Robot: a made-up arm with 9 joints. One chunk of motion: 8 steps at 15 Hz.
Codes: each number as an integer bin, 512 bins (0 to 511) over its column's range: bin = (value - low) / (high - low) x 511, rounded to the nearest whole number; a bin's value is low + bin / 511 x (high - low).
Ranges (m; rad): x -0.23..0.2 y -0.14..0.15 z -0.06..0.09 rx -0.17..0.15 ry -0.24..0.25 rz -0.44..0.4
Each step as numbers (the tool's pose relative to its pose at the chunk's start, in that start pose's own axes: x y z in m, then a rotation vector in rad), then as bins.
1 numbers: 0.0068 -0.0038 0.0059 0.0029 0.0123 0.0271
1 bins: 281 240 224 276 263 284
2 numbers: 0.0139 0.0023 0.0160 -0.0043 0.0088 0.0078
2 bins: 290 251 259 265 259 272
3 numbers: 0.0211 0.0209 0.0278 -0.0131 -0.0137 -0.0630
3 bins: 298 284 299 251 236 229
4 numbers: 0.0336 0.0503 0.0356 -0.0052 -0.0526 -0.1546
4 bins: 313 335 326 263 195 174
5 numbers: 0.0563 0.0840 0.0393 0.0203 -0.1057 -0.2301
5 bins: 340 395 338 304 140 128
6 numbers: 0.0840 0.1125 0.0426 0.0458 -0.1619 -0.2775
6 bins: 373 445 350 345 81 99
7 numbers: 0.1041 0.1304 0.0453 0.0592 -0.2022 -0.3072
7 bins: 397 476 359 366 39 81
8 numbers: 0.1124 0.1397 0.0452 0.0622 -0.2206 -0.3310
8 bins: 407 493 358 371 20 66
